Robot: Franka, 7 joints.
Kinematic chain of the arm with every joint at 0, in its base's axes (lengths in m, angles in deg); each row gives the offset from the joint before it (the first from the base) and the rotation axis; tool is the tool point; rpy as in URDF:
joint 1: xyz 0 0 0.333 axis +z
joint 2: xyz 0 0 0 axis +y
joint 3: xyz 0 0 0.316 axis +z
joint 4: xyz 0.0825 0 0 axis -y
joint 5: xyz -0.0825 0 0.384 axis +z
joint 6: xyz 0 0 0 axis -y
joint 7: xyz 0.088 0 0 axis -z
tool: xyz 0 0 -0.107 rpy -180 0 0
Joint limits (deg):
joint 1: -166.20..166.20
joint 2: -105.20..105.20
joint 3: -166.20..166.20
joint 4: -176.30..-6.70
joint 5: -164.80..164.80
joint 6: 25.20..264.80
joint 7: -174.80..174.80
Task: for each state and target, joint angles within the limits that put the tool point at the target. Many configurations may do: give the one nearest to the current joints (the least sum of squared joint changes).
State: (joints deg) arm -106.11 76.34 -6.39 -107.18 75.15 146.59 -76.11
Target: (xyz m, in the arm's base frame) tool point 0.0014 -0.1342 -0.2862
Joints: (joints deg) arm -102.84 96.93 3.75 -111.39 75.11 144.00 -76.11
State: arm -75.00 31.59 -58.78 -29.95 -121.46 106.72 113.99
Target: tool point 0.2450 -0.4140 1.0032
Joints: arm -53.44 39.20 -60.66 -7.68 -125.07 102.16 113.99
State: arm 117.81 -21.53 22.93 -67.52 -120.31 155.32 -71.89
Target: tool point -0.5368 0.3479 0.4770
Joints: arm 121.94 12.48 23.29 -101.99 -122.82 159.66 -71.89
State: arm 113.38 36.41 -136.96 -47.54 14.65 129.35 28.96
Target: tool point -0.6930 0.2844 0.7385
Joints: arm 163.44 67.50 -140.07 -12.59 14.64 140.18 28.96
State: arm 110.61 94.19 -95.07 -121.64 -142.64 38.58 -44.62
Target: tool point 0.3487 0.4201 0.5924
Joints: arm 106.02 83.81 -106.85 -115.01 -142.21 43.94 -44.62
